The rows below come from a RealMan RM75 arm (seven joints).
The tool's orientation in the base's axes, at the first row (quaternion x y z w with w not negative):
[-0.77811, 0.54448, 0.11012, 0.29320]
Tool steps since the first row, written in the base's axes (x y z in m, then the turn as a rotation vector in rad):
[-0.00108, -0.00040, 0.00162, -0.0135, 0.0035, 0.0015]
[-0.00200, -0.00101, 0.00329, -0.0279, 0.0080, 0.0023]
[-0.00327, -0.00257, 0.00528, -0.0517, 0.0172, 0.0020]
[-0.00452, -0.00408, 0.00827, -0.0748, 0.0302, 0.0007]
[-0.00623, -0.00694, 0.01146, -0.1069, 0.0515, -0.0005]
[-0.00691, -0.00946, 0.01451, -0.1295, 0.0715, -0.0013]
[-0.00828, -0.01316, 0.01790, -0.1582, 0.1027, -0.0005]
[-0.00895, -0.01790, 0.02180, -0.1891, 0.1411, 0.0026]
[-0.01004, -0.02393, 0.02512, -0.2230, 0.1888, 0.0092]
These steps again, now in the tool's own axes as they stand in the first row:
[-0.00090, 0.00053, -0.00169, -0.0086, 0.0110, -0.0012]
[-0.00159, 0.00095, -0.00352, -0.0181, 0.0228, -0.0014]
[-0.00183, 0.00181, -0.00621, -0.0342, 0.0424, 0.0007]
[-0.00259, 0.00230, -0.00967, -0.0526, 0.0609, 0.0058]
[-0.00258, 0.00346, -0.01413, -0.0810, 0.0855, 0.0143]
[-0.00236, 0.00365, -0.01814, -0.1049, 0.1017, 0.0231]
[-0.00165, 0.00462, -0.02320, -0.1407, 0.1203, 0.0362]
[-0.00011, 0.00504, -0.02916, -0.1841, 0.1384, 0.0512]
[0.00256, 0.00633, -0.03547, -0.2377, 0.1559, 0.0684]

